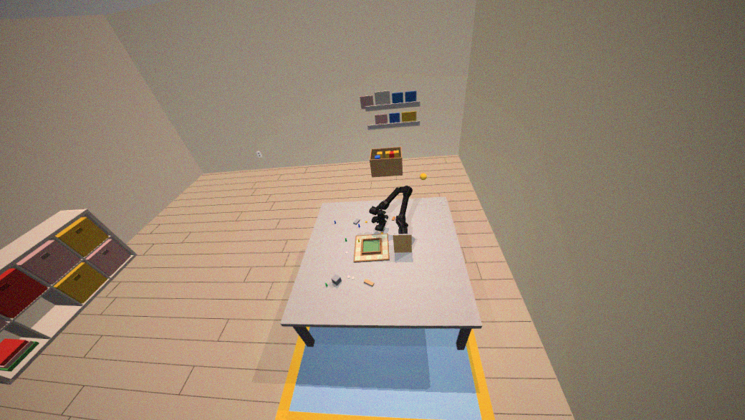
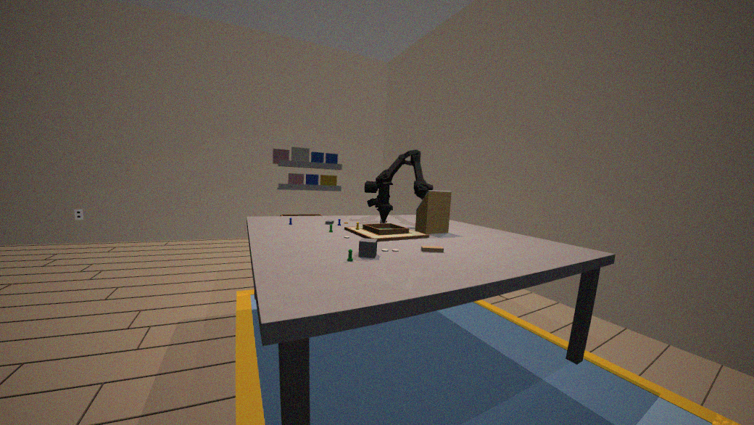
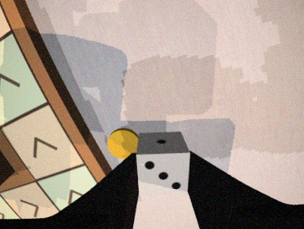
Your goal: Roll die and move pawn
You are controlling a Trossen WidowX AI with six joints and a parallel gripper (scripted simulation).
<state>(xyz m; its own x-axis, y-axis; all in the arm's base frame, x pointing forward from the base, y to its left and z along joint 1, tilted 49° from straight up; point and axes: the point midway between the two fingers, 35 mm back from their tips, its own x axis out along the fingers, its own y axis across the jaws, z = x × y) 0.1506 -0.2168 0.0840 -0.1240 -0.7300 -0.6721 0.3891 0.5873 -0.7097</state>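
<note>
My gripper tip is now 210 mm short of the yellow pawn, 110 mm to the right of it and 10 mm below it. Round my gripper tip: flat grey block (240 mm ahead, 160 mm to the right, 10 mm below); white die (right at my gripper tip); green dice tray (110 mm ahead, 180 mm to the left, 10 mm below).
</note>
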